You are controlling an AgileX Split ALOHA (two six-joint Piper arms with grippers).
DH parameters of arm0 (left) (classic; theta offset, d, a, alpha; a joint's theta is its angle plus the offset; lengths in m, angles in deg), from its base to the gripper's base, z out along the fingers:
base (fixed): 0 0 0 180
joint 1: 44.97 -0.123 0 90
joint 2: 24.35 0 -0.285 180
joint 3: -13.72 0 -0.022 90
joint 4: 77.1 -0.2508 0 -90
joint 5: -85.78 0 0.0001 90
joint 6: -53.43 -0.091 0 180
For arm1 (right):
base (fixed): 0 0 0 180
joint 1: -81.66 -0.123 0 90
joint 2: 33.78 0 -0.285 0
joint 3: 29.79 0 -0.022 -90
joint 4: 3.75 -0.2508 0 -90
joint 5: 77.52 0 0.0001 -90
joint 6: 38.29 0.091 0 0
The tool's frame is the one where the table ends.
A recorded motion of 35 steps. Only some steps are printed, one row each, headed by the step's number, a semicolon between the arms.
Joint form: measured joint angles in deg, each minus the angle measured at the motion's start. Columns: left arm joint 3, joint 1, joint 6, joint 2, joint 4, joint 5; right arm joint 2, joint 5, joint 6, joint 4, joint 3, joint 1.
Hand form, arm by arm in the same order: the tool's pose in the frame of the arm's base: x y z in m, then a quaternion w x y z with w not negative. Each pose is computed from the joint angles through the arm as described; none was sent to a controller.
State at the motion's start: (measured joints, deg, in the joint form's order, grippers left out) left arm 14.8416 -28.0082 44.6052 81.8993 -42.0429 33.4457; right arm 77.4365 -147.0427 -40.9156 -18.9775 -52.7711 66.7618
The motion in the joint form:
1: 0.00 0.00 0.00 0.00 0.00 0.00; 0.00 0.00 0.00 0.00 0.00 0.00
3: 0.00 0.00 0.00 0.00 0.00 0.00; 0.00 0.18 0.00 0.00 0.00 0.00
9: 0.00 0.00 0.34 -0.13 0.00 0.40; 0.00 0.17 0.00 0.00 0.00 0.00
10: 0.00 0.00 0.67 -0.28 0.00 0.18; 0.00 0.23 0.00 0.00 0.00 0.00
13: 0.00 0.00 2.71 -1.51 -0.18 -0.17; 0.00 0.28 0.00 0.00 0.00 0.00
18: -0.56 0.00 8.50 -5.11 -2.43 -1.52; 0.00 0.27 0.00 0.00 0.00 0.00
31: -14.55 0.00 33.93 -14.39 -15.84 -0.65; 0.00 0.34 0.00 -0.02 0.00 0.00
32: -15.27 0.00 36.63 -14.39 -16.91 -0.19; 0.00 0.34 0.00 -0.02 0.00 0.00
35: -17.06 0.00 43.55 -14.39 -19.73 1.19; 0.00 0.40 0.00 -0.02 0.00 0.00
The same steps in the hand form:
1: 0.3378 -0.1463 0.2809 0.16673 0.07815 0.94148 -0.28232; 0.3686 0.1212 0.3371 0.17611 -0.12686 0.96450 0.15042
3: 0.3378 -0.1463 0.2809 0.16673 0.07815 0.94148 -0.28232; 0.3689 0.1213 0.3372 0.17763 -0.12661 0.96424 0.15055
9: 0.3381 -0.1462 0.2819 0.17023 0.07454 0.94100 -0.28282; 0.3689 0.1213 0.3372 0.17755 -0.12663 0.96425 0.15054
10: 0.3373 -0.1461 0.2828 0.16881 0.07271 0.94113 -0.28369; 0.3690 0.1213 0.3373 0.17806 -0.12654 0.96416 0.15058
13: 0.3335 -0.1449 0.2903 0.17093 0.06003 0.94040 -0.28781; 0.3690 0.1213 0.3373 0.17848 -0.12647 0.96409 0.15062
18: 0.3203 -0.1391 0.3075 0.17283 0.03054 0.94206 -0.28588; 0.3690 0.1213 0.3373 0.17839 -0.12649 0.96410 0.15061
31: 0.2720 -0.1080 0.2823 0.11968 -0.14214 0.96063 -0.20654; 0.3691 0.1214 0.3373 0.17896 -0.12636 0.96398 0.15083
32: 0.2714 -0.1063 0.2786 0.11643 -0.16231 0.95916 -0.20026; 0.3691 0.1214 0.3373 0.17896 -0.12636 0.96398 0.15083
35: 0.2701 -0.1020 0.2696 0.11182 -0.21296 0.95293 -0.18459; 0.3692 0.1214 0.3374 0.17947 -0.12628 0.96389 0.15087

